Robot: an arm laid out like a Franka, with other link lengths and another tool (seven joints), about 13 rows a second.
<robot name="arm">
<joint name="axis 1" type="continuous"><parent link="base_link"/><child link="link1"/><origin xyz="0.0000 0.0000 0.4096"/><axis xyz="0 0 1"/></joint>
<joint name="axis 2" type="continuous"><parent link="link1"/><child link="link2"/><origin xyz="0.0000 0.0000 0.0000"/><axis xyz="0 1 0"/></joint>
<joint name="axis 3" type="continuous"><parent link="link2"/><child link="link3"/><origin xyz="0.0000 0.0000 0.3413"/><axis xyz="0 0 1"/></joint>
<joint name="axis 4" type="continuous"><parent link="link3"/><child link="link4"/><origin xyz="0.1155 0.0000 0.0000"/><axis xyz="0 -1 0"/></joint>
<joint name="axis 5" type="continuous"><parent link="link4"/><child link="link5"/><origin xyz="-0.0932 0.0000 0.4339"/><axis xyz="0 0 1"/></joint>
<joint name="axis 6" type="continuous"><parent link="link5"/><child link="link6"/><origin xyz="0.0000 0.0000 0.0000"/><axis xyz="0 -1 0"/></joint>
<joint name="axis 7" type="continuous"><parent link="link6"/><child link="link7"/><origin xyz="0.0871 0.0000 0.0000"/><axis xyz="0 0 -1"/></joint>
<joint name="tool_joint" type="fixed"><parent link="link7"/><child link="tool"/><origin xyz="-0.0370 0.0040 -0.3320" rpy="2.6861 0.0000 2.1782"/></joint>
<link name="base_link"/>
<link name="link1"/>
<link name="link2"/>
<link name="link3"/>
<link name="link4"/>
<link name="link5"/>
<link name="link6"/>
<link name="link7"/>
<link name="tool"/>
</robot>
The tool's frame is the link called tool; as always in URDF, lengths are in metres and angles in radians. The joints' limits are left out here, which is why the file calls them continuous.
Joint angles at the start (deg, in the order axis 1, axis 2, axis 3, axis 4, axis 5, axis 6, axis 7):
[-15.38 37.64 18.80 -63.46 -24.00 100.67 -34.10]
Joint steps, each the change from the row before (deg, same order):
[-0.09 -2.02 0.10 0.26 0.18 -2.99 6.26]
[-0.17 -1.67 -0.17 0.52 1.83 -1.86 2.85]
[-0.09 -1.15 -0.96 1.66 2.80 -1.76 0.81]
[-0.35 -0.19 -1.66 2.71 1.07 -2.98 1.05]
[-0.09 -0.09 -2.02 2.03 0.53 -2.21 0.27]
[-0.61 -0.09 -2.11 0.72 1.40 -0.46 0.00]
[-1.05 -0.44 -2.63 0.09 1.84 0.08 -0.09]
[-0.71 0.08 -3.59 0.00 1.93 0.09 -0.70]
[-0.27 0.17 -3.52 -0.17 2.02 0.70 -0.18]
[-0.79 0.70 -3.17 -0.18 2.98 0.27 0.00]
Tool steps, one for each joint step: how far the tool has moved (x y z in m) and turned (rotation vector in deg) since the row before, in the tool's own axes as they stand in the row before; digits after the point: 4 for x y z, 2 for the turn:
[0.0124 0.0044 -0.0277 0.76 -2.45 6.39]
[0.0076 0.0073 -0.0225 -1.07 -1.26 3.72]
[0.0020 0.0049 -0.0237 -1.91 -0.75 2.60]
[-0.0035 -0.0162 -0.0263 0.33 -1.00 3.58]
[-0.0058 -0.0190 -0.0210 0.88 -0.88 2.48]
[-0.0092 -0.0210 -0.0105 -0.04 -0.76 2.40]
[-0.0131 -0.0283 -0.0123 -0.19 -1.11 2.93]
[-0.0151 -0.0356 -0.0073 0.45 -0.68 2.86]
[-0.0146 -0.0281 -0.0034 0.06 -1.03 2.69]
[-0.0107 -0.0297 0.0039 -0.45 0.01 3.60]

